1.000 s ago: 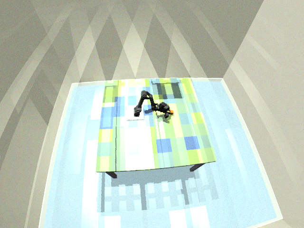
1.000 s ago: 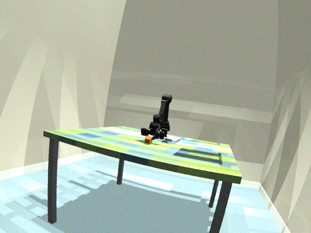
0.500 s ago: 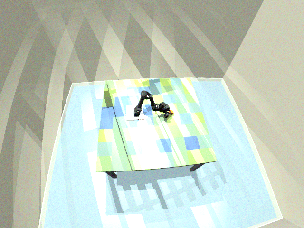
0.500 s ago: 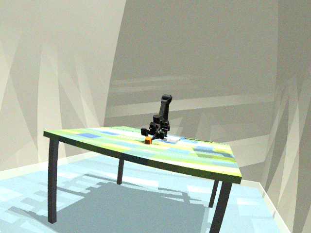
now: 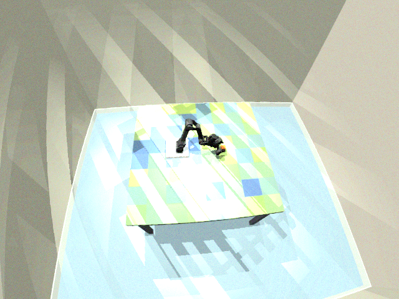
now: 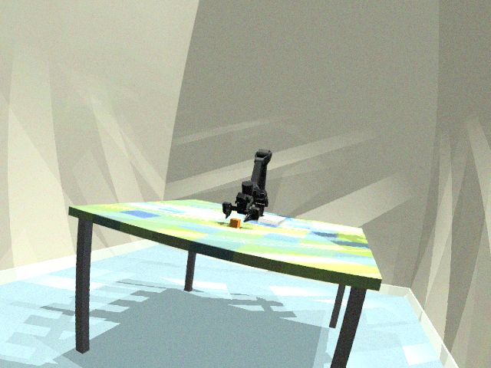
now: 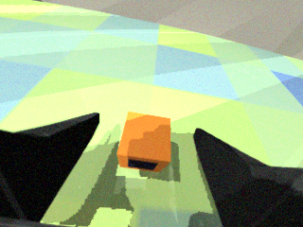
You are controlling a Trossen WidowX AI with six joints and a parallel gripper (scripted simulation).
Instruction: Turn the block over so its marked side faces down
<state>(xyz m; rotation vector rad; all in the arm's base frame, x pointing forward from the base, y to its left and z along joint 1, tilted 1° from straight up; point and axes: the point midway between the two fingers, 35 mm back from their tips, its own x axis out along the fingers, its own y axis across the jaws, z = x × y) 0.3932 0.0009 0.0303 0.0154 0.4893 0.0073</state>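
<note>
Now: the block 2 cm below my gripper tip and 2 cm behind it.
</note>
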